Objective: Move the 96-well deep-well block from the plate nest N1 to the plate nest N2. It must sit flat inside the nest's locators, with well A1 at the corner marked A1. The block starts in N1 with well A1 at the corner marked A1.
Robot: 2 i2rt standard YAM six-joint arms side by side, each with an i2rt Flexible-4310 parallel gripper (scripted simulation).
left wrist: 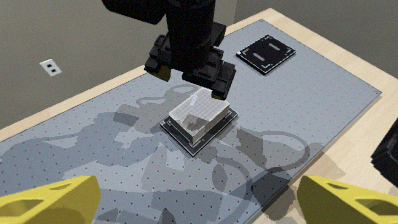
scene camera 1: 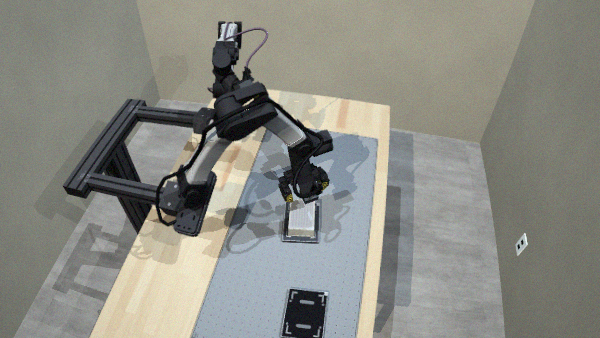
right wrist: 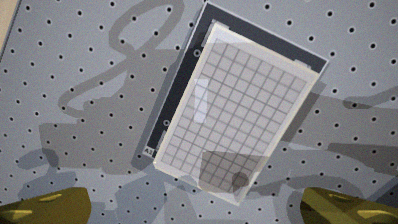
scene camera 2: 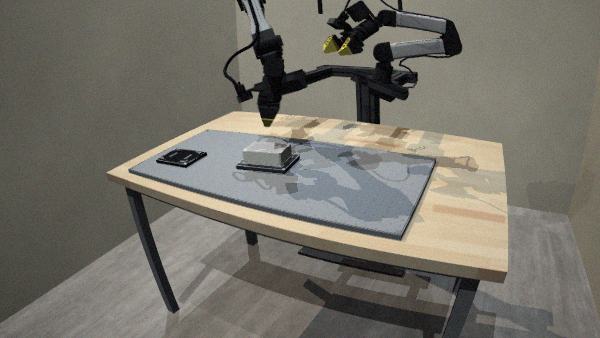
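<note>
Scene camera 2 gives me my left gripper [scene camera 2: 331, 52] and my right gripper [scene camera 2: 267, 124], together with a pale deep-well block [scene camera 2: 258, 153]. Scene camera 1 shows me the block [scene camera 1: 301, 218] too. In the left wrist view I find a black nest N1 [left wrist: 262, 48], the pale deep-well block [left wrist: 197, 115], my left gripper [left wrist: 199, 184] and also my right gripper [left wrist: 190, 87]. The right wrist view has a nest N2 [right wrist: 237, 25], and there I see the pale deep-well block [right wrist: 241, 97] and my right gripper [right wrist: 195, 197] as well.
</note>
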